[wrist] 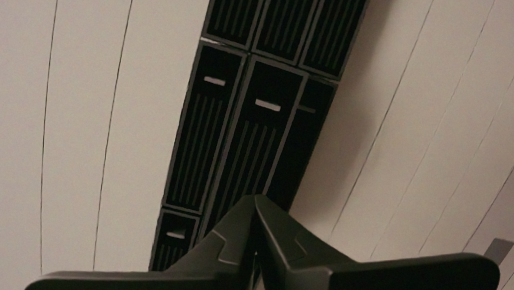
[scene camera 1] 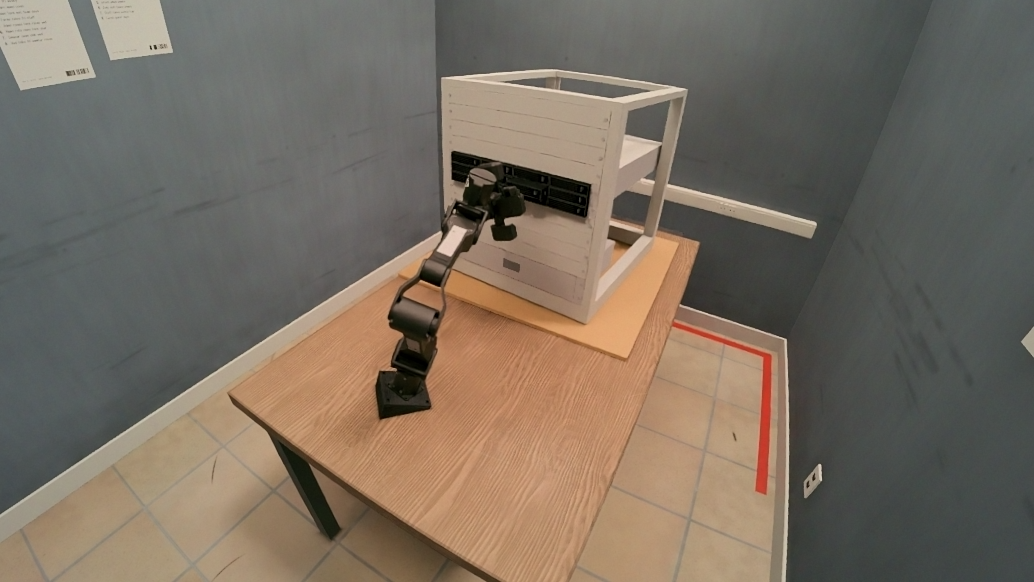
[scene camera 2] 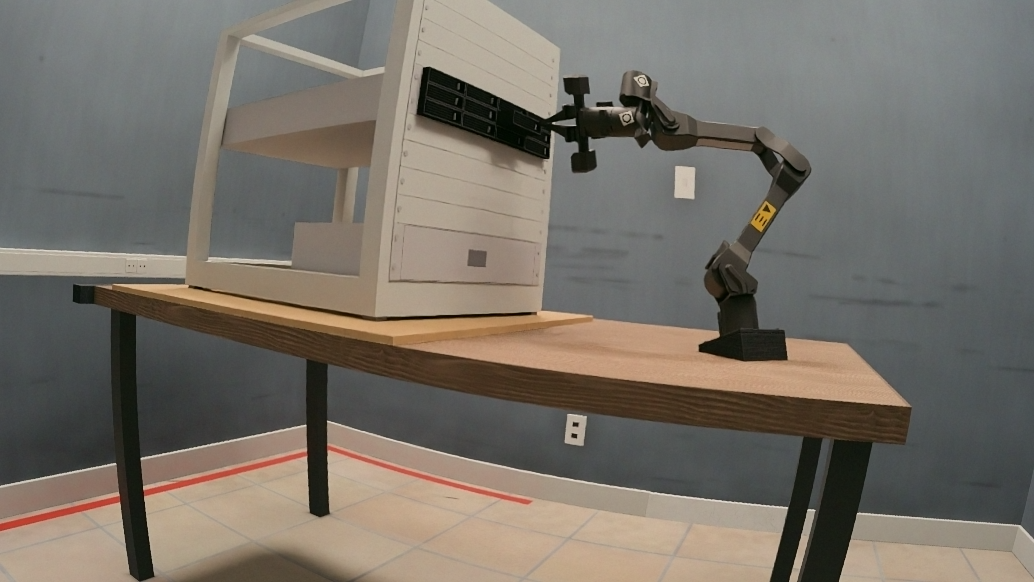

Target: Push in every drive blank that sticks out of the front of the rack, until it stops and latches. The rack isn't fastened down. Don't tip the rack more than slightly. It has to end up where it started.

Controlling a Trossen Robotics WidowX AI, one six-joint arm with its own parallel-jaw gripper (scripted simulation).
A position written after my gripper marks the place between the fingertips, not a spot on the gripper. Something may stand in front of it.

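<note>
I see a drive blank [wrist: 315,104], and a drive blank [wrist: 207,108] together with a drive blank [wrist: 172,241]. Scene camera 2 gives me a drive blank [scene camera 2: 428,90] and a further drive blank [scene camera 2: 427,108]. And there is my own gripper [scene camera 2: 539,123], which I also find in the wrist view as the gripper [wrist: 253,204], and again as the gripper [scene camera 1: 516,193].
</note>
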